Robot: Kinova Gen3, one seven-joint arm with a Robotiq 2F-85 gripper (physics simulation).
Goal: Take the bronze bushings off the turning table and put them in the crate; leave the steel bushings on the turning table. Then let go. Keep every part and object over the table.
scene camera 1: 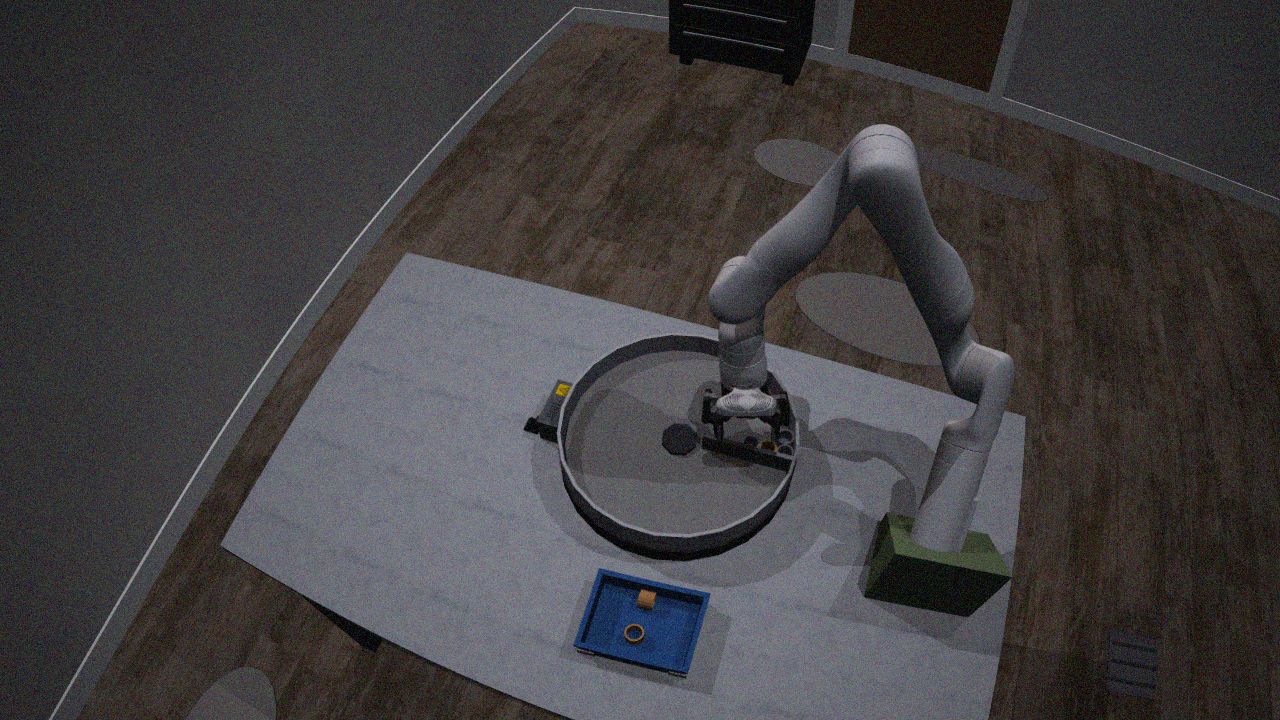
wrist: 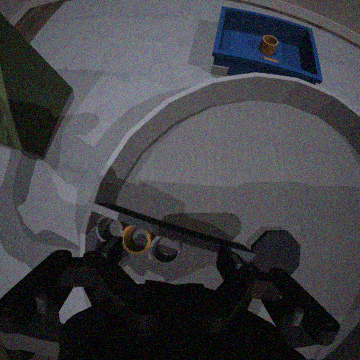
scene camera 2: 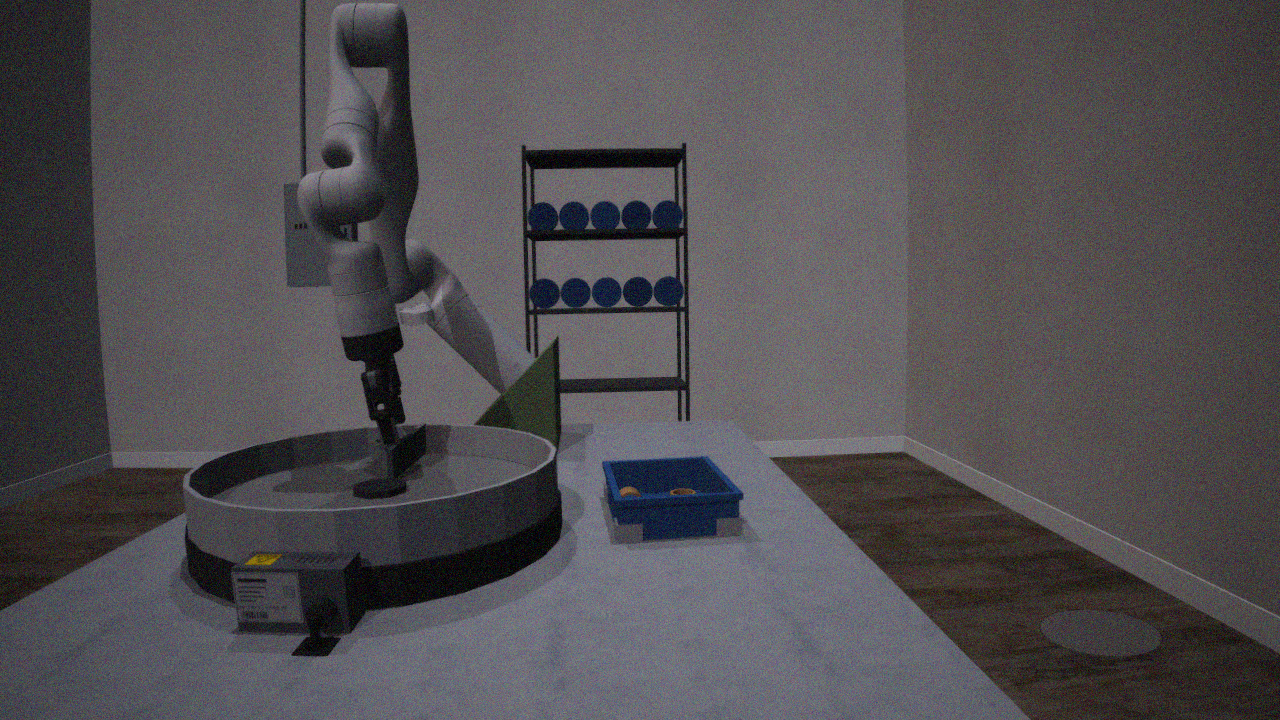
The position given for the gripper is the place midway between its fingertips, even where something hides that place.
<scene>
In view: the gripper [scene camera 2: 395, 434] and a blue crate [scene camera 2: 714, 510].
The gripper is seen too in scene camera 1 [scene camera 1: 747, 437] and in the wrist view [wrist: 170, 251]. The blue crate is seen too in scene camera 1 [scene camera 1: 671, 629] and in the wrist view [wrist: 235, 51].
</scene>
